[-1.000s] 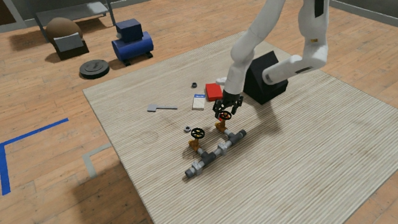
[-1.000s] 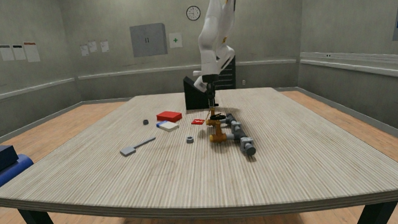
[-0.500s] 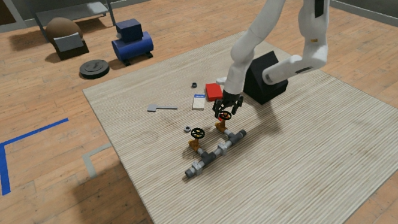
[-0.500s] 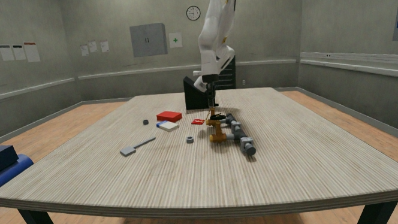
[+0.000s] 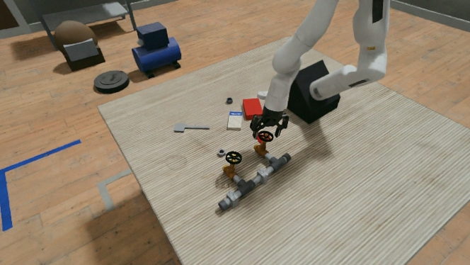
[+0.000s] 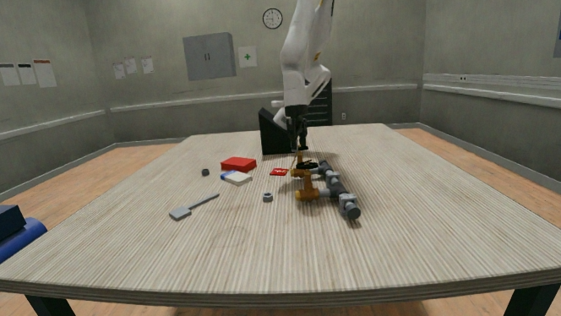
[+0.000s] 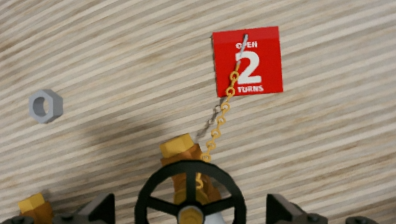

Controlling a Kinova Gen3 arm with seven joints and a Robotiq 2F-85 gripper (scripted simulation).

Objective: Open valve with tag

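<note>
Now: hand 70 mm past the red tag, 80 mm to the left of it and 100 mm above it. The rest, counted from my hand: nut (130 mm ahead, 120 mm to the right, 100 mm below); then red box (150 mm behind, 230 mm to the right, 90 mm below); then grey flat tool (150 mm ahead, 340 mm to the right, 100 mm below).
</note>
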